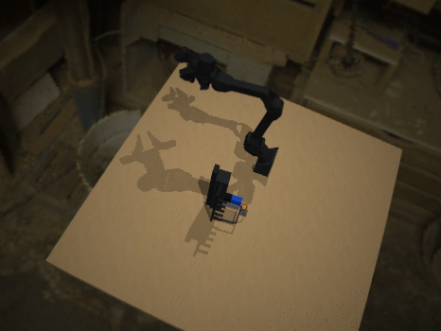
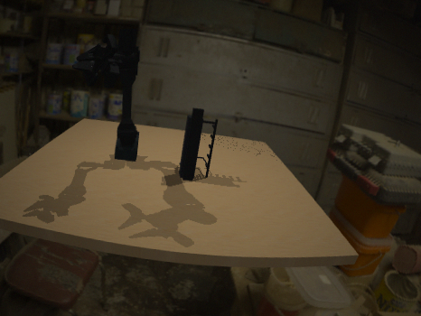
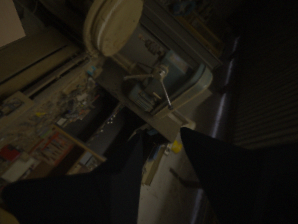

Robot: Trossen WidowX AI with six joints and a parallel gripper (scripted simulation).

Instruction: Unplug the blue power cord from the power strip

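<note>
The blue plug lies 430 mm ahead of my gripper tip, 380 mm to the left of it and 340 mm below it.
</note>
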